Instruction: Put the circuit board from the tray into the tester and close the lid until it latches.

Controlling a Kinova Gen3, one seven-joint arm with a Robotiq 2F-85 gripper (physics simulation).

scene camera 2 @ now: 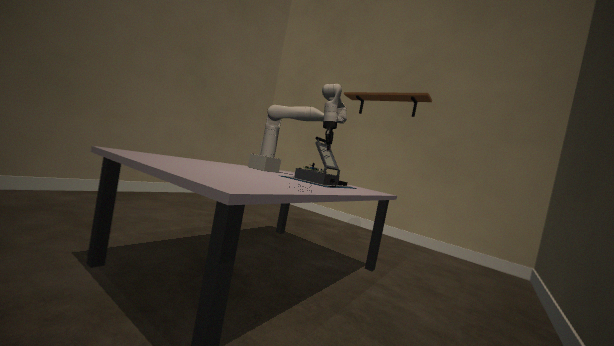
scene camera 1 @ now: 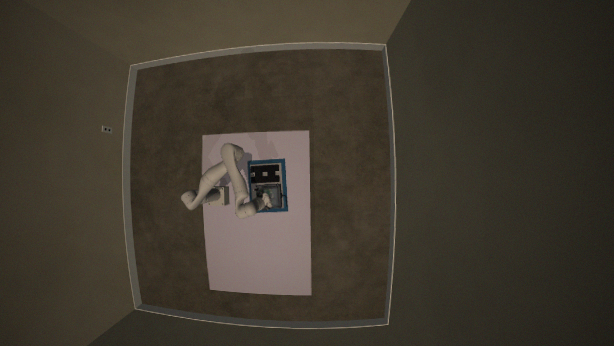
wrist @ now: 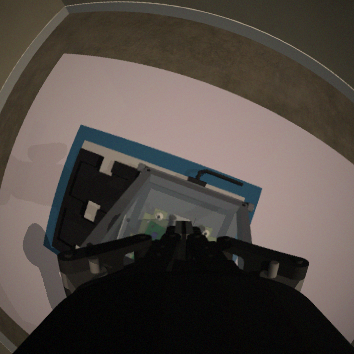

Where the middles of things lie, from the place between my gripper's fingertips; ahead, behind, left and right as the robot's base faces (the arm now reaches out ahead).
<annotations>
Right now the tester lid (wrist: pixel 154 200) is 10 mm behind my hand and 10 mm below it.
</annotations>
